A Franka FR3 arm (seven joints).
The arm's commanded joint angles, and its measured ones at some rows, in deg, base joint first. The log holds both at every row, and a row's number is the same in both.
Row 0, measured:
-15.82, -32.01, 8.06, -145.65, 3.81, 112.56, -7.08
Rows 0 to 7, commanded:
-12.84, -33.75, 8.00, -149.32, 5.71, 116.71, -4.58
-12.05, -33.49, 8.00, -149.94, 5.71, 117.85, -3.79
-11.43, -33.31, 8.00, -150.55, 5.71, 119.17, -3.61
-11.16, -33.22, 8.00, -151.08, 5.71, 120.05, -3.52
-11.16, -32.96, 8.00, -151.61, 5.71, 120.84, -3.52
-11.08, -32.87, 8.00, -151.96, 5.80, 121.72, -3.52
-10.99, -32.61, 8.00, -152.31, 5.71, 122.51, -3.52
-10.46, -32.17, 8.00, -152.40, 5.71, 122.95, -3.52
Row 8, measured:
-11.50, -31.95, 8.09, -150.19, 4.50, 119.78, -4.02
